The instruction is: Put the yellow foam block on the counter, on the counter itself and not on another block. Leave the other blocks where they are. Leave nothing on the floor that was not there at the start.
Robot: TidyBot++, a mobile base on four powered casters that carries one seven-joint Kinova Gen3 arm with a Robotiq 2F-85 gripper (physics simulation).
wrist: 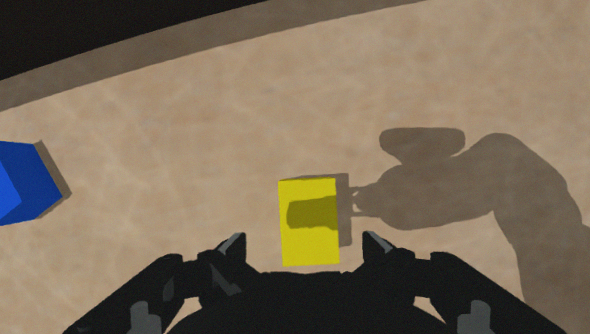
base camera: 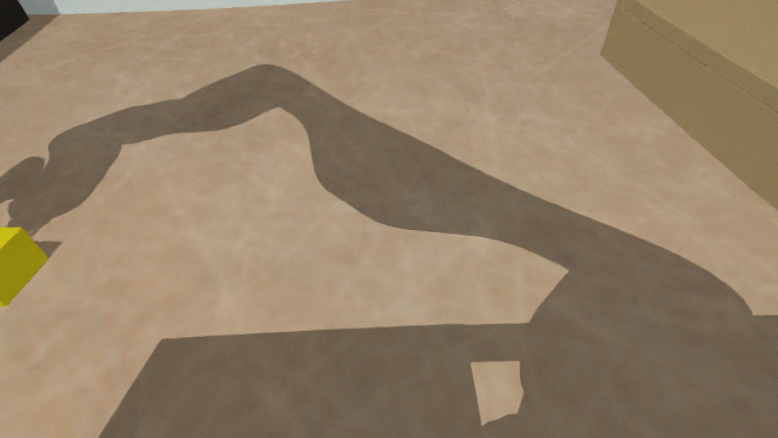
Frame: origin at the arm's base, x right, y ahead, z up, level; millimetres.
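Where they show: gripper, fingertip midpoint: (wrist: 303, 245).
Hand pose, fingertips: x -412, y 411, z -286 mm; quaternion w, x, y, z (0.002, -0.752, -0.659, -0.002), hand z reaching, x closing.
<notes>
Things, the pixels of their centre, and the offset from my fingertips. Level surfaces: height alone.
- yellow foam block, body centre: (wrist: 307, 217) dz -88, dx +1, dy +6 mm
- blue block, body centre: (wrist: 12, 182) dz -88, dx -94, dy -373 mm
- floor, surface height: dz -111 mm
The yellow foam block (base camera: 20, 266) (wrist: 310, 245) lies on the floor. In the base camera view part of it shows at the left edge. In the wrist view it is near the middle, its long side running up and down the picture, with a shadow across its top. My gripper (wrist: 303, 245) is open and points down above the yellow block, with the block between the lines of the two fingers and touching neither. A blue block (wrist: 35, 182) is on the floor at the left edge of the wrist view. The counter's top cannot be made out in either view.
A dark cabinet body (base camera: 9, 19) (wrist: 90, 30) stands at the upper left in both views. A large tan box (base camera: 691, 92) stands at the right in the base camera view. A pale wall (base camera: 163, 4) runs along the back. The arm's shadow falls across the floor (base camera: 217, 261).
</notes>
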